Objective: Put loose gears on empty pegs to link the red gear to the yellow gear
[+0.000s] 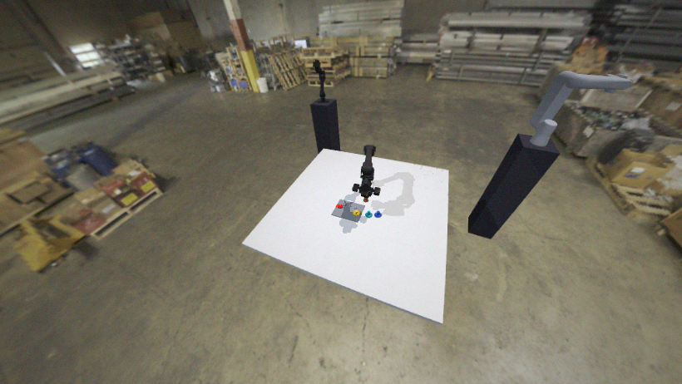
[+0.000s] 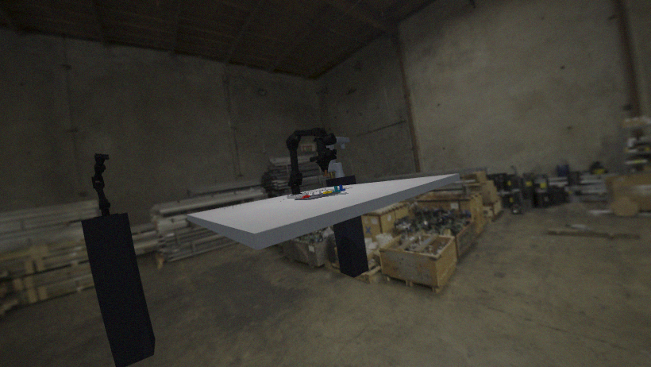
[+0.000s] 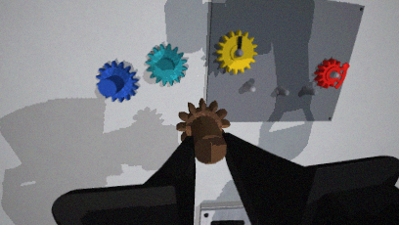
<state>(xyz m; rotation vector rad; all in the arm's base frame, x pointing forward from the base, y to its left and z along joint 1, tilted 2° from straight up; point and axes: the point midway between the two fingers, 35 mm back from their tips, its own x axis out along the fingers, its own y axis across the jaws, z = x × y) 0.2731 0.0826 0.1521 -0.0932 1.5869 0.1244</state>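
Right now my gripper tip is 40 mm short of the red gear, 190 mm to the left of it and 120 mm above it. From my gripper tip the other things lie so: brown gear 10 mm below; then teal gear 30 mm ahead, 40 mm to the left, 120 mm below; then yellow gear 60 mm ahead, 50 mm to the right, 120 mm below.
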